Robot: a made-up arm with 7 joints. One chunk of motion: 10 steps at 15 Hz.
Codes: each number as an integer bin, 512 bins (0 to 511) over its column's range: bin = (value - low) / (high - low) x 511, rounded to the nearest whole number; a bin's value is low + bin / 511 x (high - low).
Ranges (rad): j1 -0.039..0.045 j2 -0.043..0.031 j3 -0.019..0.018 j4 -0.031..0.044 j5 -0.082..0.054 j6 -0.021..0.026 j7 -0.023..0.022
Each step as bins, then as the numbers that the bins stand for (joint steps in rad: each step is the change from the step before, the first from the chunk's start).
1 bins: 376 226 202 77 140 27 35
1 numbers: 0.02281 -0.01027 -0.00437 -0.01970 -0.04474 -0.01852 -0.01992
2 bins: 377 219 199 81 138 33 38
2 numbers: 0.02297 -0.01129 -0.00459 -0.01911 -0.04527 -0.01796 -0.01965
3 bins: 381 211 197 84 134 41 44
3 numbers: 0.02363 -0.01244 -0.00474 -0.01867 -0.04634 -0.01723 -0.01913
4 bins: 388 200 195 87 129 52 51
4 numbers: 0.02478 -0.01404 -0.00488 -0.01823 -0.04767 -0.01622 -0.01851
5 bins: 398 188 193 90 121 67 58
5 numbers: 0.02642 -0.01577 -0.00503 -0.01779 -0.04980 -0.01484 -0.01789
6 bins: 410 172 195 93 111 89 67
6 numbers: 0.02840 -0.01809 -0.00488 -0.01735 -0.05246 -0.01281 -0.01710
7 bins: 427 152 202 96 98 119 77
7 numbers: 0.03119 -0.02099 -0.00437 -0.01691 -0.05592 -0.01005 -0.01622
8 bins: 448 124 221 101 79 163 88
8 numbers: 0.03464 -0.02504 -0.00300 -0.01618 -0.06097 -0.00601 -0.01525
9 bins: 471 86 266 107 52 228 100
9 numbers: 0.03842 -0.03055 0.00026 -0.01530 -0.06816 -0.00003 -0.01419
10 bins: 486 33 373 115 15 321 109
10 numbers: 0.04089 -0.03822 0.00801 -0.01412 -0.07801 0.00852 -0.01340
